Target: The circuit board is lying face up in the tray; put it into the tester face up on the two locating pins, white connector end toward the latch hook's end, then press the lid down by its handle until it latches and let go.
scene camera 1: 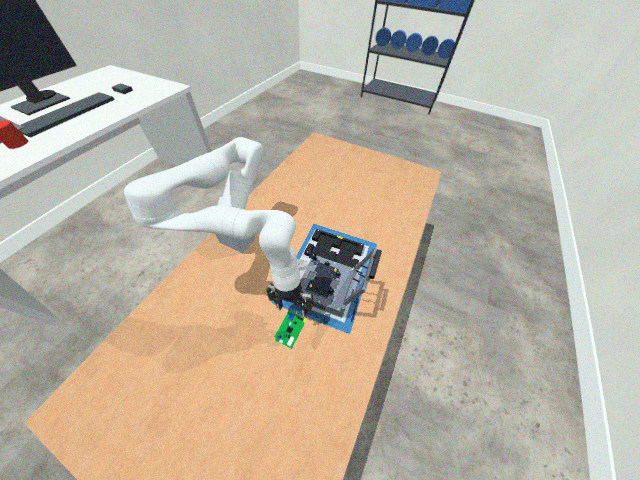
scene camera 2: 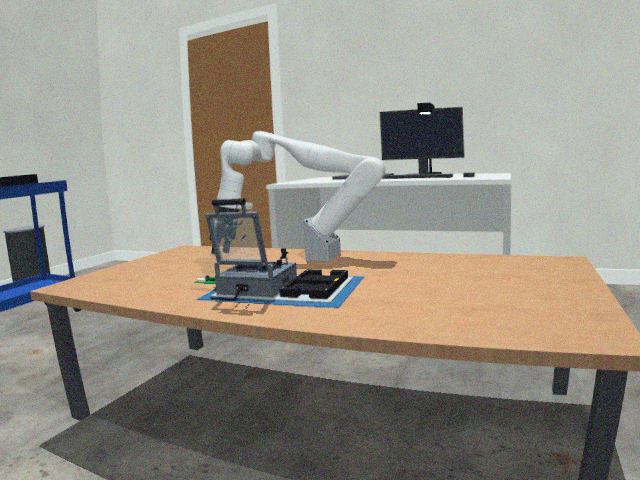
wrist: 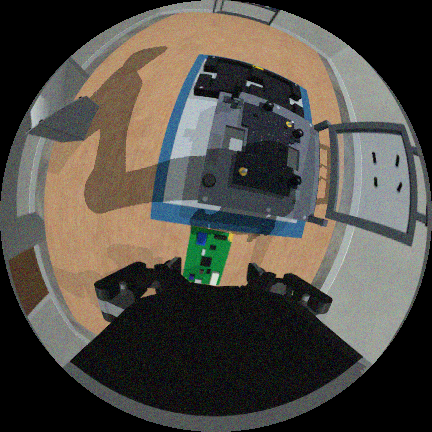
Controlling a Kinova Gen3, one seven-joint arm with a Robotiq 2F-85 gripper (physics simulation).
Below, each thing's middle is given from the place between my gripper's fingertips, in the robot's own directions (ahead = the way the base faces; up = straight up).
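You'd find the green circuit board (wrist: pixel 207 249) 80 mm below my hand and 30 mm to the right of it. There's a tester plate (wrist: pixel 263 165) that's 20 mm below my hand, 160 mm to the left and 60 mm ahead, and the tester lid (scene camera 2: pixel 237 239) is 100 mm above my hand, 150 mm to the left of it and 170 mm ahead.
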